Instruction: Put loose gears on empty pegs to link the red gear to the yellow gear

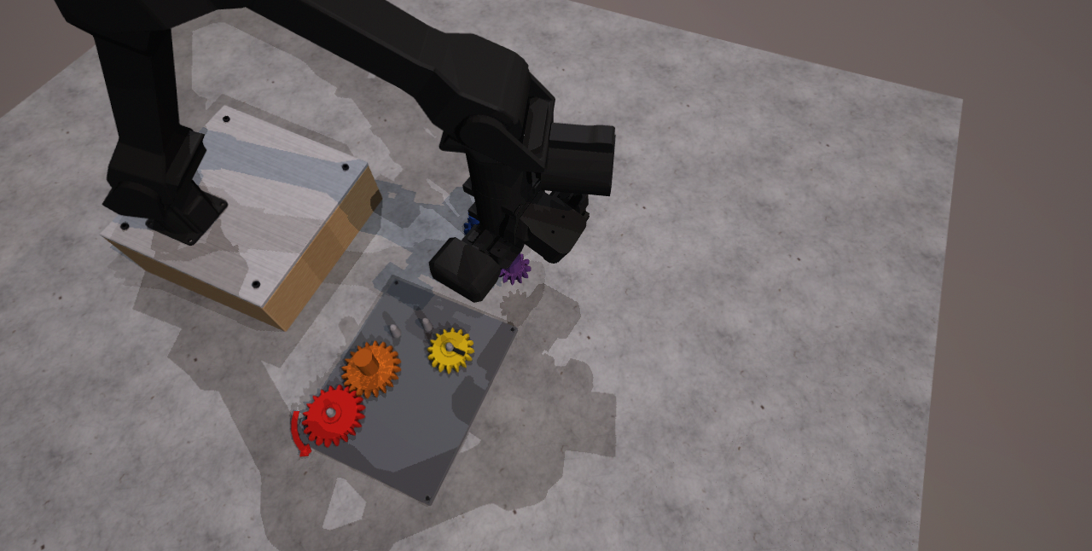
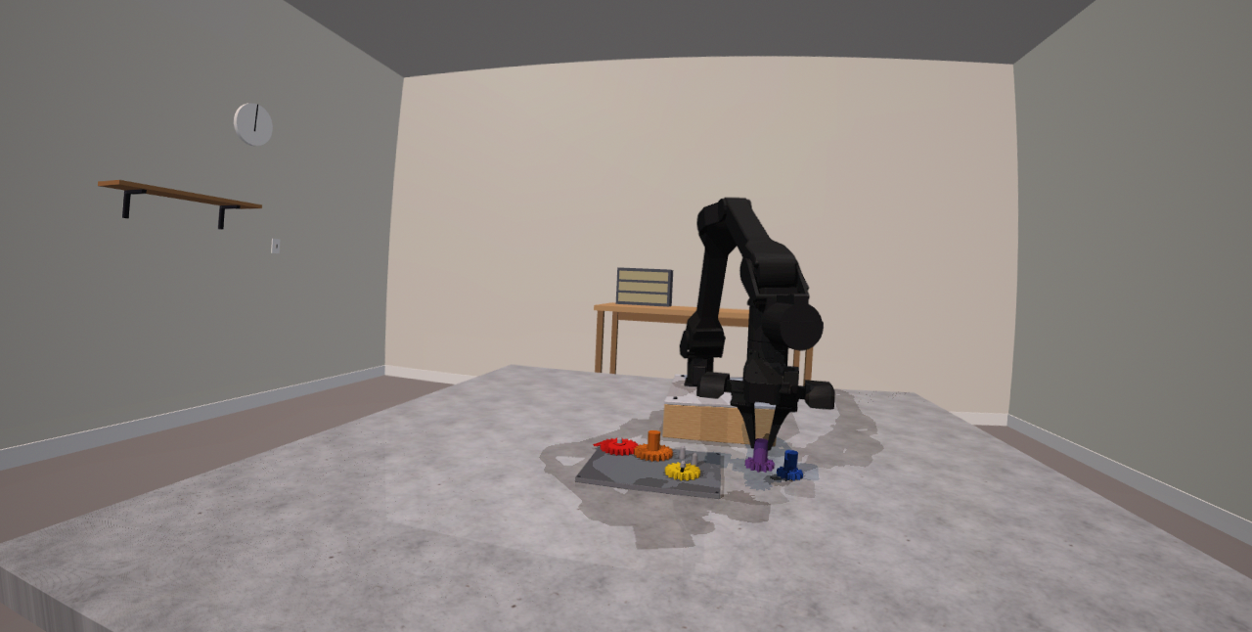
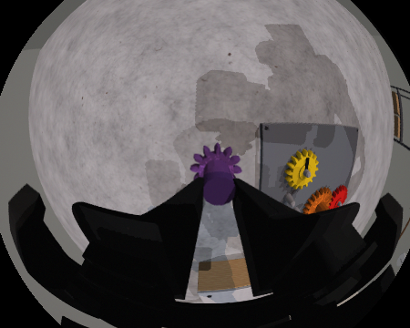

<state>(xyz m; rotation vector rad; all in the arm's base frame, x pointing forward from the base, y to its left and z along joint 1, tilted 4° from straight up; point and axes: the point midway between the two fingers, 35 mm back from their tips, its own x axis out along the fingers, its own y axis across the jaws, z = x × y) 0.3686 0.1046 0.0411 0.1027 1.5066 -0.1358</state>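
My gripper tip is 100 mm past the orange gear, 170 mm to the left of it and 40 mm above it. Round my gripper tip: yellow gear 30 mm behind, 110 mm to the right, 50 mm below; then purple gear 10 mm below; then blue gear 80 mm behind, 60 mm to the left, 50 mm below.
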